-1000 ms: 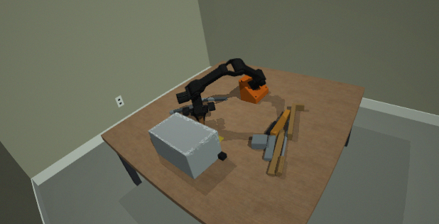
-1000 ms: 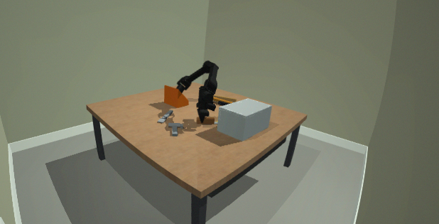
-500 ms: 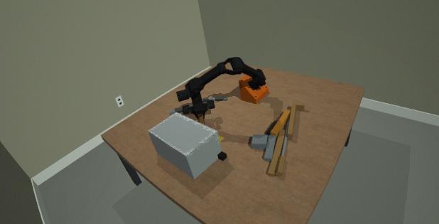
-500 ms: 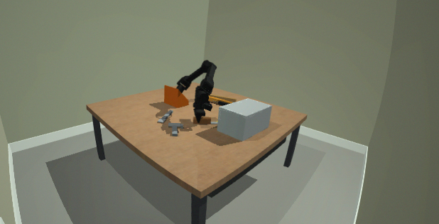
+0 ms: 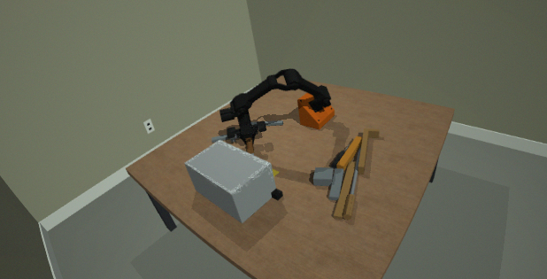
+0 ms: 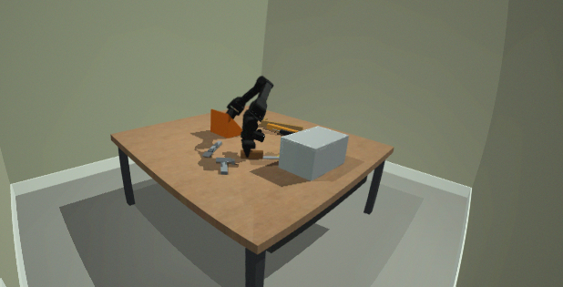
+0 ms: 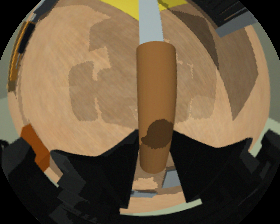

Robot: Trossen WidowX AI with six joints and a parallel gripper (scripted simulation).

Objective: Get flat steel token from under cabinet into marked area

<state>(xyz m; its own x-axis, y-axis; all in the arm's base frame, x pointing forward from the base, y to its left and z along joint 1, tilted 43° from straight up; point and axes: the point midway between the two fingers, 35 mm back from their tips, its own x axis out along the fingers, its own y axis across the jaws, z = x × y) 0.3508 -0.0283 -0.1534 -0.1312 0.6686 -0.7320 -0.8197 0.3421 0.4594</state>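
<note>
Right now my gripper tip is 150 mm to the left of the grey t-piece and 20 mm short of it. Also, from my gripper tip: grey block 450 mm to the left, 20 mm behind, 10 mm above; then wooden stick 550 mm to the left, 30 mm behind; then orange bar 440 mm to the left, 210 mm behind, 10 mm above.
</note>
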